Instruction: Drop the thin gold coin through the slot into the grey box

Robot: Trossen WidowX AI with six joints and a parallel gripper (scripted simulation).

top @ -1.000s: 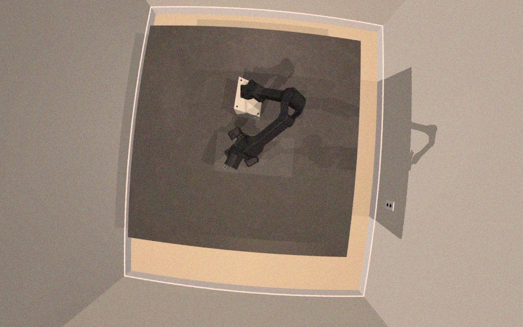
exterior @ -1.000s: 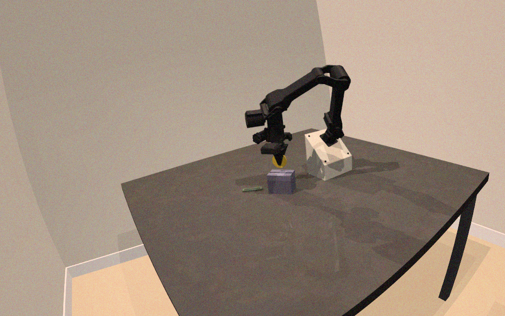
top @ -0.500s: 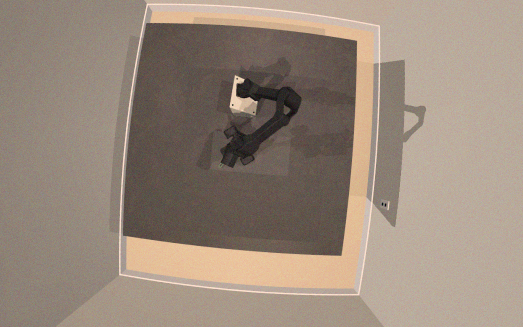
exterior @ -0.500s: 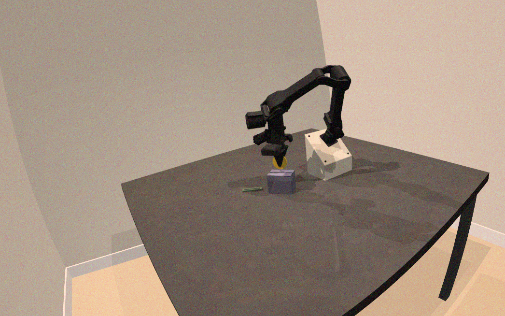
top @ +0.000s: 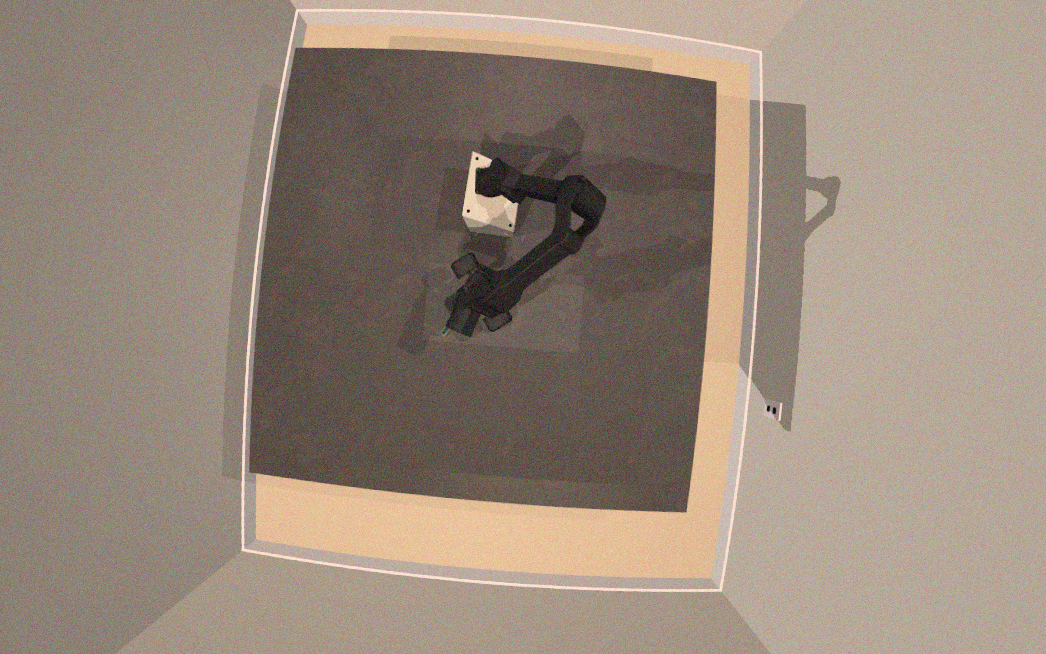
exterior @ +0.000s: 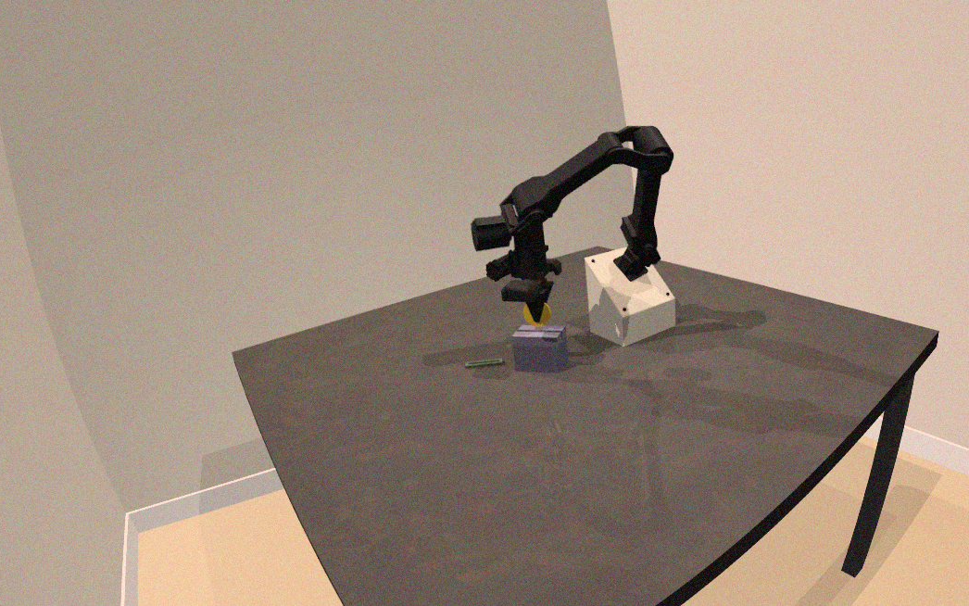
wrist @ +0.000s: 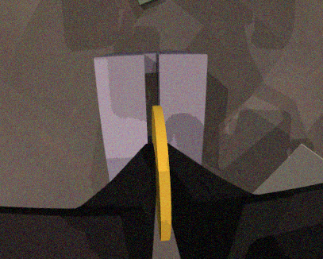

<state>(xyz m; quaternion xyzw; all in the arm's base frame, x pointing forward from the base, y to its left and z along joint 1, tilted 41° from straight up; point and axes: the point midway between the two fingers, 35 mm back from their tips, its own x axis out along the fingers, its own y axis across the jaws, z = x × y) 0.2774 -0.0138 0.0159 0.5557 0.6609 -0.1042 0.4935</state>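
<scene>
Now: the gold coin 20 mm above my gripper tip.
</scene>
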